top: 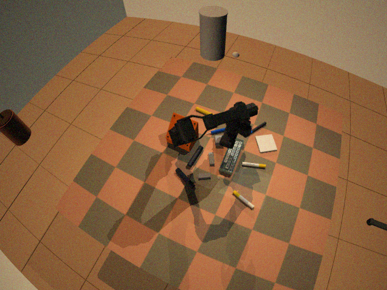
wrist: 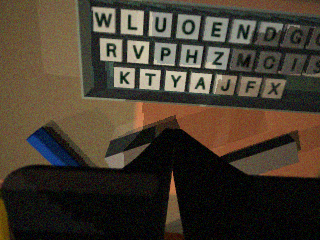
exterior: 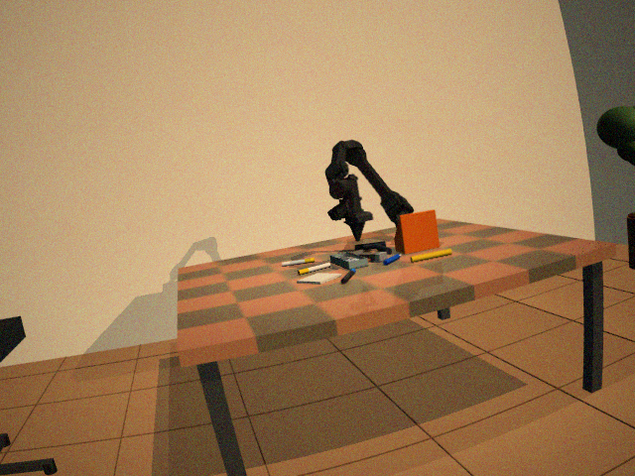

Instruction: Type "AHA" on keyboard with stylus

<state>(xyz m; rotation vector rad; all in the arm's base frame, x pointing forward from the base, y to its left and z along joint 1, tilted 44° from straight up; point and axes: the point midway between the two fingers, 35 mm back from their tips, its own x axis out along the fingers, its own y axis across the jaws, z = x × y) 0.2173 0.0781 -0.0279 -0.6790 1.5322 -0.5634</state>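
Right now the blue stylus is 11 cm behind my gripper tip, 7 cm below it and 5 cm to the left of it. Round my gripper tip: white pad: 17 cm ahead, 12 cm to the left, 7 cm below; then blue-tipped dark pen: 16 cm to the left, 8 cm ahead, 7 cm below; then yellow stick: 20 cm behind, 16 cm to the left, 7 cm below.
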